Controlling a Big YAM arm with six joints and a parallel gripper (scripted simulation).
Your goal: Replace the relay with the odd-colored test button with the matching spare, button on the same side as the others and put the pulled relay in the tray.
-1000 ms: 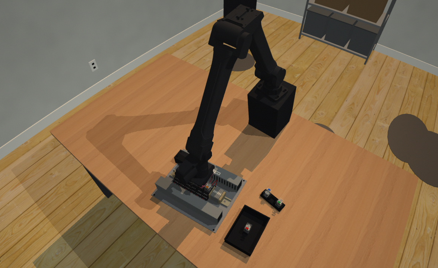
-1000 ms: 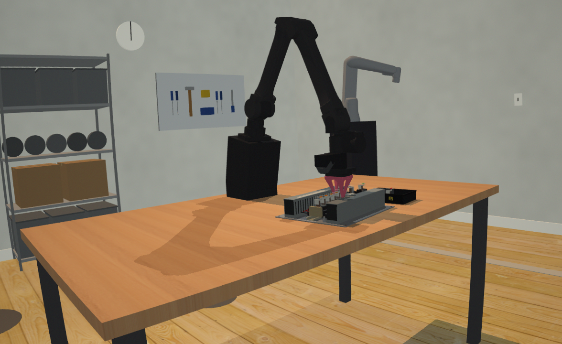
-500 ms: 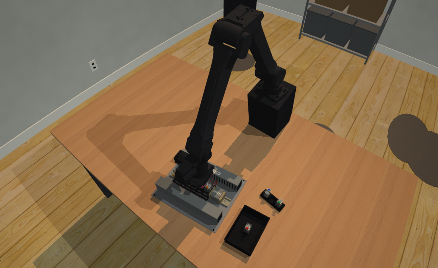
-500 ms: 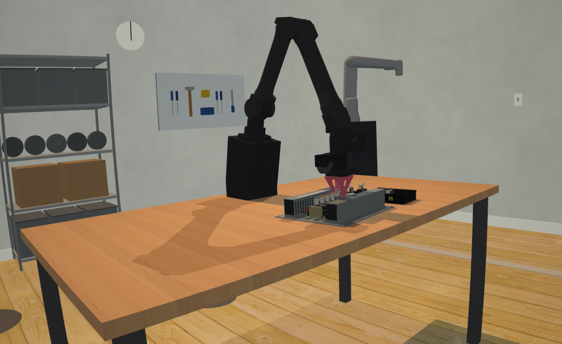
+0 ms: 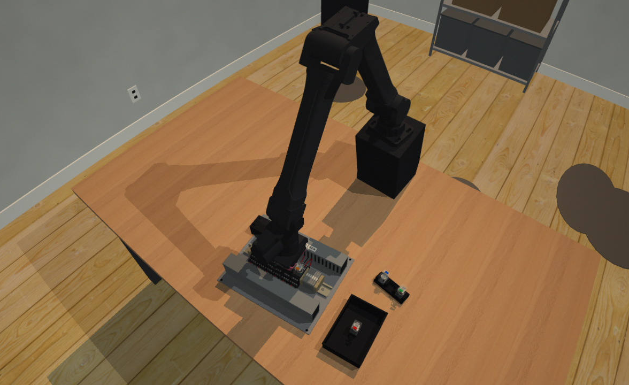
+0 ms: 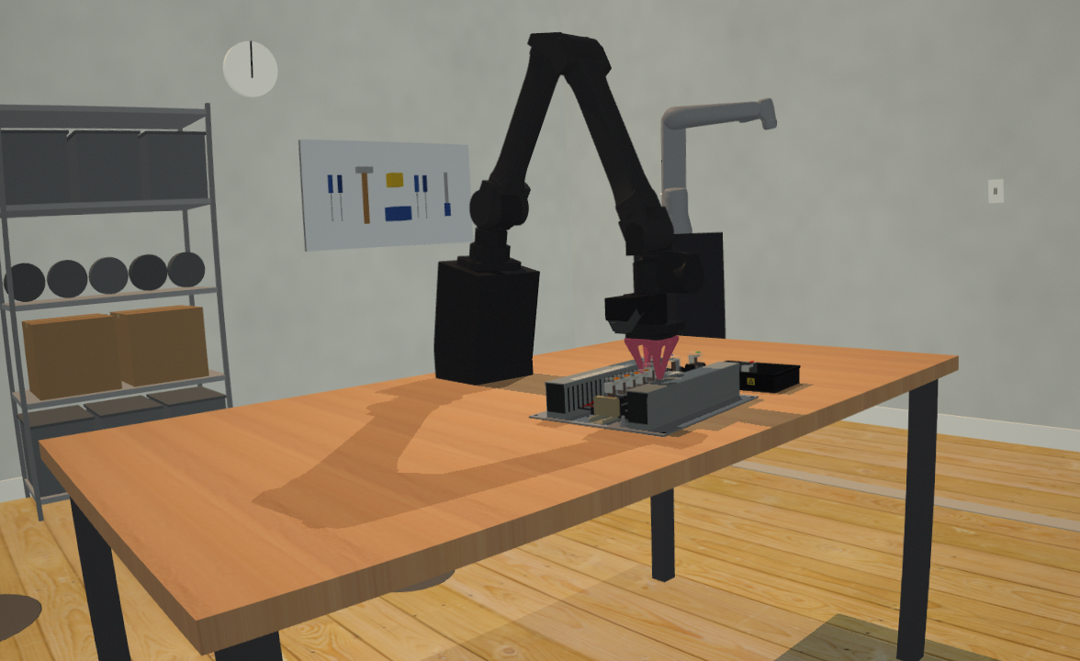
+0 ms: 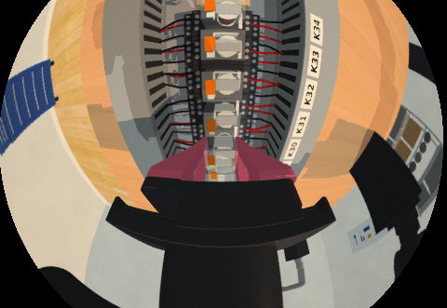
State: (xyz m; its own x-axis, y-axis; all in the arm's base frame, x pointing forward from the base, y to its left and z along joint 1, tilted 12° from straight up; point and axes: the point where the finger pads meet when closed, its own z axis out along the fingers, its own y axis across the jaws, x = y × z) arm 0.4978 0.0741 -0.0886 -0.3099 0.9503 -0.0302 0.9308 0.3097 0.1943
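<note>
Now: hand 2 cm to the left of the grey relay panel and 6 cm above it. The rest, counted from my hand: blue-button relay (18 cm behind, 20 cm to the left, 3 cm below); black tray (1 cm behind, 25 cm to the left, 4 cm below); black spare holder (19 cm behind, 23 cm to the left, 5 cm below).
</note>
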